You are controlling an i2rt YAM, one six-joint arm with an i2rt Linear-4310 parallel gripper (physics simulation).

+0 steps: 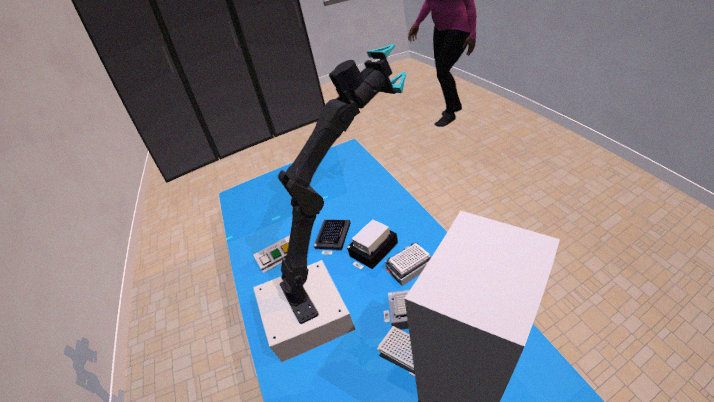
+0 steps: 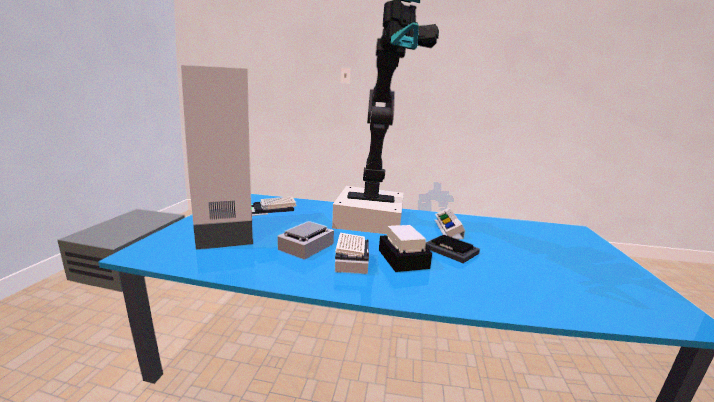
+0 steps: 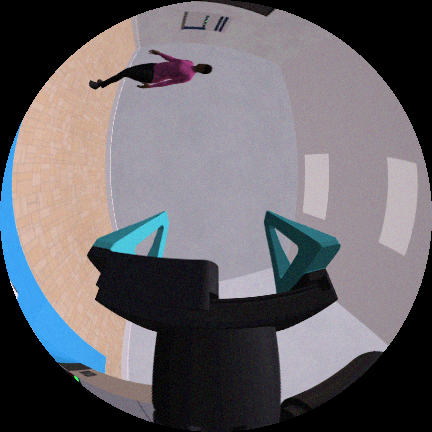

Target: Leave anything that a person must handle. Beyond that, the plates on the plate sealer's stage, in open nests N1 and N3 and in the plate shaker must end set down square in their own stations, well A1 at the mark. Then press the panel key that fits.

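My gripper (image 1: 399, 60) (image 3: 215, 216) is open and empty, raised high above the table. A dark plate (image 1: 333, 232) (image 2: 452, 244) lies on a low dark nest. A white block-like plate (image 1: 372, 235) (image 2: 406, 237) sits on a black base, looking slightly turned. A white welled plate (image 1: 409, 257) (image 2: 351, 244) sits on a small light device. A grey-topped station (image 2: 306, 231) stands beside it. Another white plate (image 1: 397, 344) (image 2: 278, 202) rests on a dark base, partly hidden by the tower. The key panel (image 1: 265, 259) (image 2: 449, 224) has coloured keys. Station labels and A1 marks are too small to read.
A tall tower (image 1: 482, 280) (image 2: 217, 145) stands on the blue table (image 1: 260, 205) (image 2: 520, 280) and hides part of the stations. A person in a pink top (image 1: 454, 15) (image 3: 172, 71) stands on the floor beyond the table. Dark cupboards (image 1: 200, 75) stand behind.
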